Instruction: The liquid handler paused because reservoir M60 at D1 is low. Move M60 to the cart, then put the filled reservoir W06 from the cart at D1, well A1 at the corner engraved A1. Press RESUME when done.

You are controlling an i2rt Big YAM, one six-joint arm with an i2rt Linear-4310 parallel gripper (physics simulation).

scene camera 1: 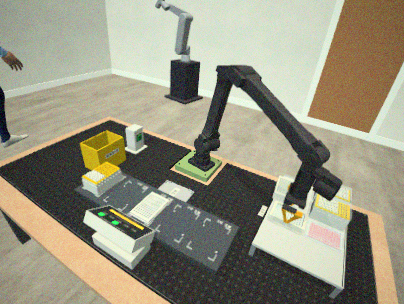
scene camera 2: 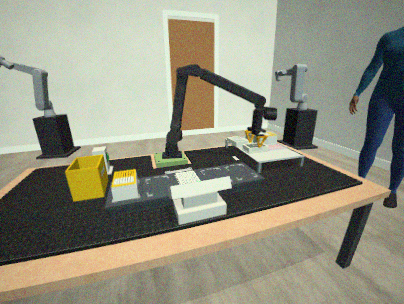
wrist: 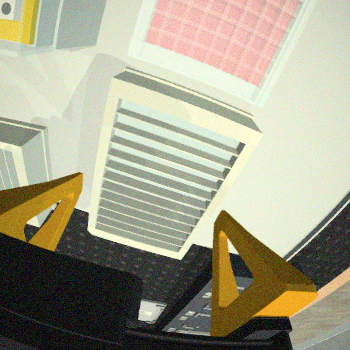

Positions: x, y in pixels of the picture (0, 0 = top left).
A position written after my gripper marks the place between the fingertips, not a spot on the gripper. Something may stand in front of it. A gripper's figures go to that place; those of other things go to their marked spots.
Labels:
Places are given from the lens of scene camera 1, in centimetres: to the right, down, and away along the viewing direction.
my gripper (scene camera 1: 288, 213): 31, 22, 79
pink plate (scene camera 1: 319, 233): 41, 28, 74
cart surface (scene camera 1: 327, 263): 40, 35, 66

